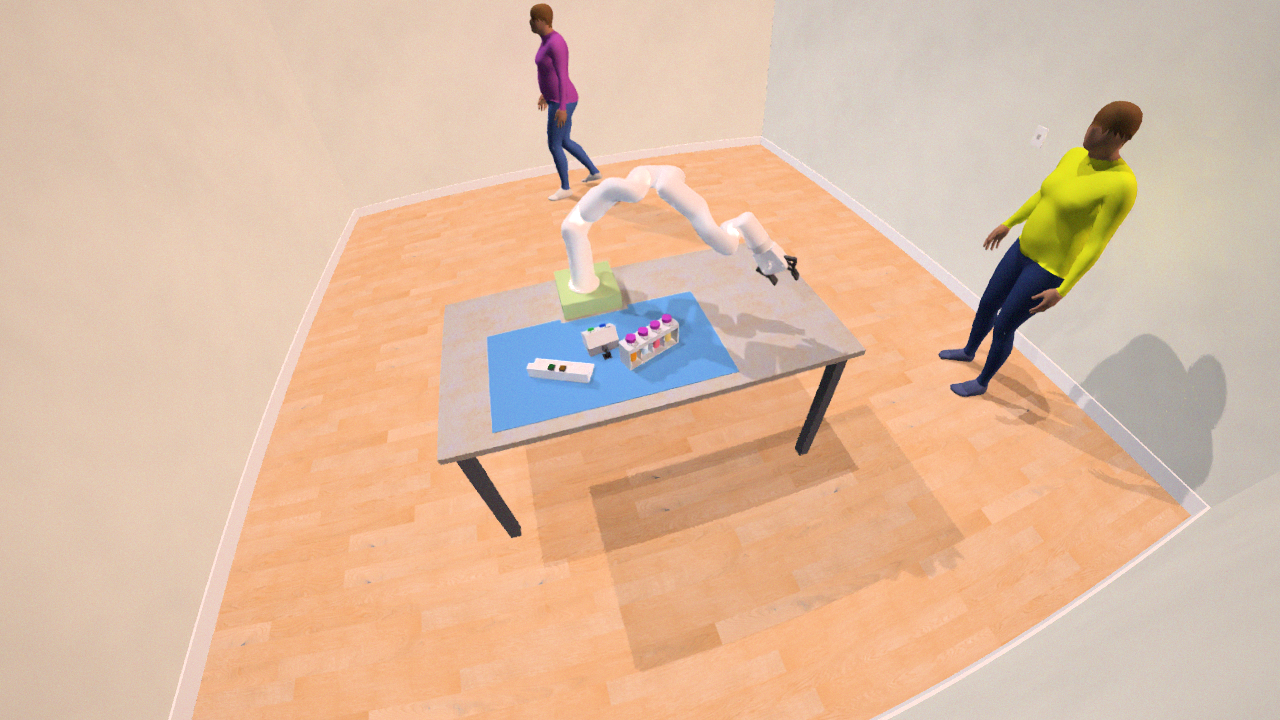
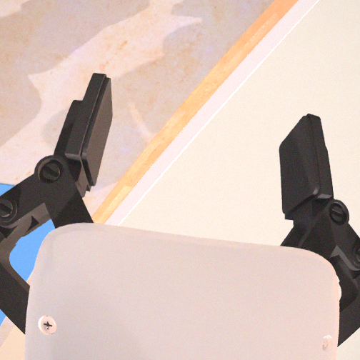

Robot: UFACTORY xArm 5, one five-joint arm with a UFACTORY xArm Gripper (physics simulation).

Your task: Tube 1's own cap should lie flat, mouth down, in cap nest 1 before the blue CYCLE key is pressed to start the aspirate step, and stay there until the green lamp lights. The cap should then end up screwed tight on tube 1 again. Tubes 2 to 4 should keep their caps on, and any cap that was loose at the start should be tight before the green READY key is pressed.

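Places are measured from the arm's base along level axes (x ahead, y left, z up), in millimetres.
Pixels of known places: gripper, fingertip midpoint: (image 1: 786,280); arm's base, link origin: (image 1: 584,284).
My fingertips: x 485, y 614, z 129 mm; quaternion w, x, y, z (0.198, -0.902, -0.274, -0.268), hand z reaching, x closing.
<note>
For each thing: its top centre in the pictures, then the offset to it from my fingertips. "pt": a spot on its surface instead. Level surfaces: height alone.
- white rack, surface spot: (image 1: 625,353) pt dx -47, dy -614, dz -134 mm
- small white box, top centre: (image 1: 598,327) dx -197, dy -656, dz -118 mm
- green key, top centre: (image 1: 590,327) dx -219, dy -678, dz -128 mm
- blue key, top centre: (image 1: 602,323) dx -219, dy -633, dz -128 mm
- long white block, top centre: (image 1: 559,361) dx -131, dy -828, dz -149 mm
- blue mat, surface height: dz -202 mm
- grey table, surface height: dz -205 mm
- small black object, surface spot: (image 1: 606,354) pt dx -126, dy -659, dz -190 mm
A white rack (image 1: 625,353) holds upright tubes with magenta caps (image 1: 631,338) (image 1: 642,331) (image 1: 655,325) (image 1: 666,318). Which is tube 1, and whether any cap is loose, cannot be told. A small white box (image 1: 600,340) left of the rack has a green key (image 1: 590,330) and a blue key (image 1: 602,325) on top. A long white block (image 1: 577,371) carries a dark green and a brown square; no lit lamp can be made out. Cap nest 1 cannot be made out. My gripper (image 1: 785,271) (image 2: 205,110) is open and empty, high above the table's right part, far from the rack.
A blue mat (image 1: 528,407) lies under the rack, box and block on the grey table (image 1: 460,385). A small black object (image 1: 606,354) is beside the box. The arm's green base (image 1: 590,304) stands behind the mat. One person (image 1: 1078,210) stands right of the table, another (image 1: 556,76) behind it.
</note>
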